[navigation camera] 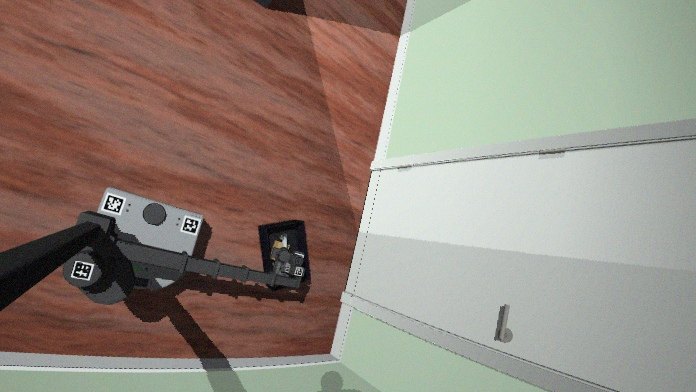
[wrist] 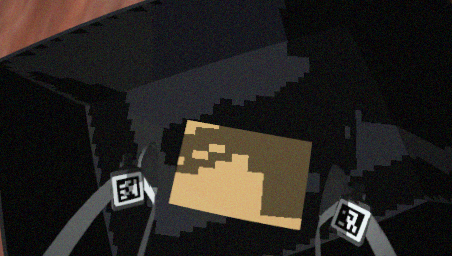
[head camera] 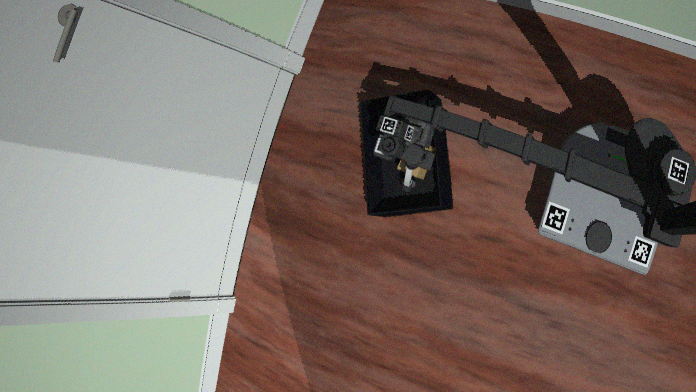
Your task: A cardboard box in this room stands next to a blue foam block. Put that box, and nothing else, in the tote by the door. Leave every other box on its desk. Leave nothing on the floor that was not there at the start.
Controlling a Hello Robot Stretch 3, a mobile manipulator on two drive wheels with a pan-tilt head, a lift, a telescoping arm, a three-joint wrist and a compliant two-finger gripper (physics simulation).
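Frame: origin at the robot's base, x ahead, y left, z up, level; centimetres.
Where they show: robot's base, link origin: (navigation camera: 153, 212) (head camera: 597, 235).
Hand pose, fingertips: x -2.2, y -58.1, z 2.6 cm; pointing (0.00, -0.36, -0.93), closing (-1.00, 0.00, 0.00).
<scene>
Things, the pixels of their top centre, and the offset from my fingertips.
- tan cardboard box, top centre: (head camera: 413, 156) (navigation camera: 281, 252) dx -0.1, dy +0.1, dz +2.8 cm
- black tote, top centre: (head camera: 399, 150) (navigation camera: 289, 255) dx -0.3, dy -1.9, dz +7.5 cm
The tan cardboard box (head camera: 420, 173) (navigation camera: 278, 244) (wrist: 230, 185) is inside the black tote (head camera: 446, 187) (navigation camera: 263, 242) (wrist: 210, 70), seen from above in the wrist view. My gripper (head camera: 411, 171) (wrist: 240, 172) is open over the tote. Its fingers stand apart on either side of the box, with a gap on each side in the wrist view. In the head and navigation views the wrist and gripper hide part of the box. How the box's underside meets the tote floor is hidden. The blue foam block does not show.
The closed white door (head camera: 125, 215) (navigation camera: 500, 205) stands beyond the tote. My base (head camera: 577, 197) (navigation camera: 167, 232) is on the wooden floor, with the arm (head camera: 505, 141) (navigation camera: 230, 270) stretched out to the tote. A dark thing (navigation camera: 263, 2) is cut off at the navigation view's top edge.
</scene>
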